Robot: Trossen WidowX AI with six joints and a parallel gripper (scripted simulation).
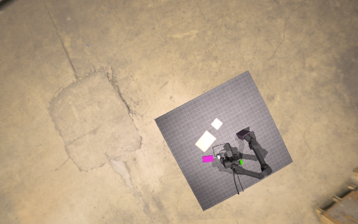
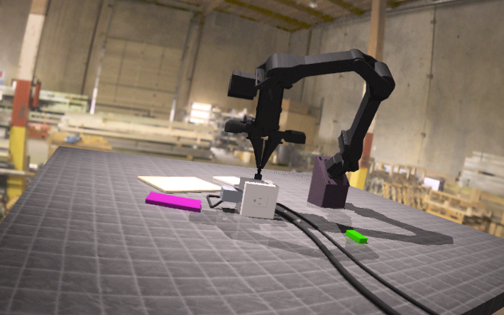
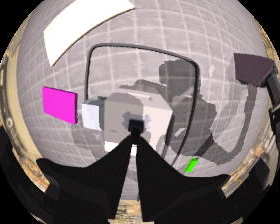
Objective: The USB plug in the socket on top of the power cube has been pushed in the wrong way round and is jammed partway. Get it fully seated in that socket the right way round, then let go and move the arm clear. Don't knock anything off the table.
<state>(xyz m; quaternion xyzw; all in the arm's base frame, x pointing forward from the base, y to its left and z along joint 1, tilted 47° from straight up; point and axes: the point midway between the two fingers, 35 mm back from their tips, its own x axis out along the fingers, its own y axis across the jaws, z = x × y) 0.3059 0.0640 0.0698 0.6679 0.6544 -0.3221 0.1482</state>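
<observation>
My gripper tip is 2 cm above the dark USB plug. Round my gripper tip: magenta block (19 cm ahead, 10 cm below, 2 cm to the right); green block (21 cm to the left, 15 cm behind, 10 cm below).
</observation>
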